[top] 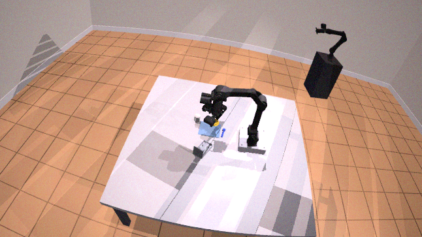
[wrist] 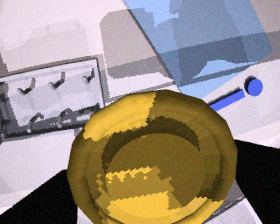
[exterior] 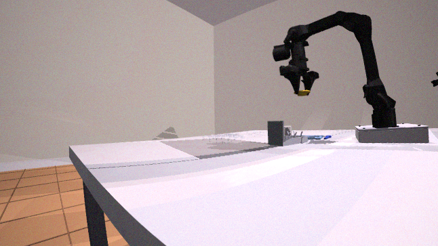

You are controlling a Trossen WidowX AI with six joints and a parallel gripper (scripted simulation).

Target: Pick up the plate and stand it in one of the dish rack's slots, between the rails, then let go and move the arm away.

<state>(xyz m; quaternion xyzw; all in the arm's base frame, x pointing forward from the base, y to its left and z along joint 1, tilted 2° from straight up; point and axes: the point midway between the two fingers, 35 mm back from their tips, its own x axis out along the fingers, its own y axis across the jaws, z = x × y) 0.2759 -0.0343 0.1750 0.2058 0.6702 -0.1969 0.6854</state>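
Now: the dish rack 150 mm below my gripper tip, 80 mm to the left of it and 50 mm ahead of it. Round my gripper tip: yellow plate (10 mm above); blue spoon (170 mm below, 100 mm behind, 90 mm to the right); light blue mat (180 mm below, 110 mm to the right).
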